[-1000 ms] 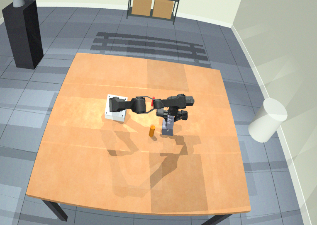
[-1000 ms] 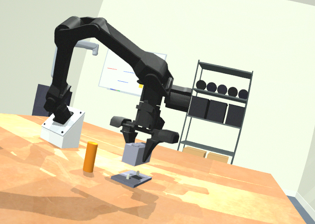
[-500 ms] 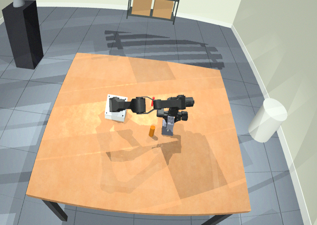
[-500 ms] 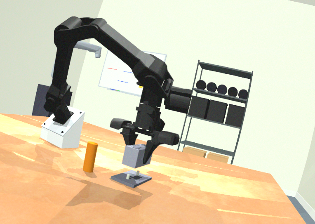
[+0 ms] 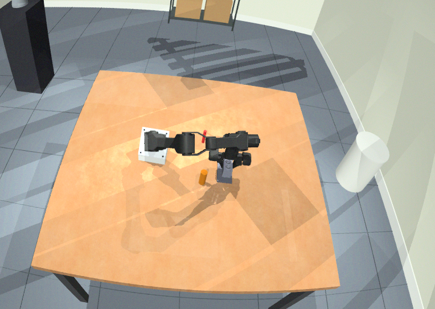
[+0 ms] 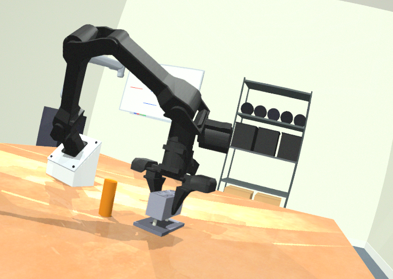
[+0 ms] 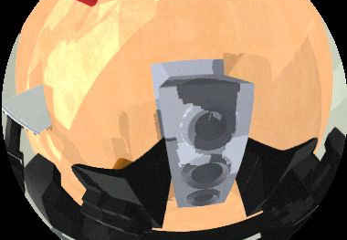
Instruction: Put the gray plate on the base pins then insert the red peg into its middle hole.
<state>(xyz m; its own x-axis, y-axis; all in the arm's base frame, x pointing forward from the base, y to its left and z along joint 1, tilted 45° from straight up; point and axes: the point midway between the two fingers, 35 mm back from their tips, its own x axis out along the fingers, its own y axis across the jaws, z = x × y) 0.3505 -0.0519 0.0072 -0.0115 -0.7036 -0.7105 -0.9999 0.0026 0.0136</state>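
Right now my gripper tip is 3 cm above the base. Round my gripper tip: orange cylinder (10 cm behind, 7 cm to the right); red peg (12 cm behind, 17 cm to the left); gray plate (3 cm above).
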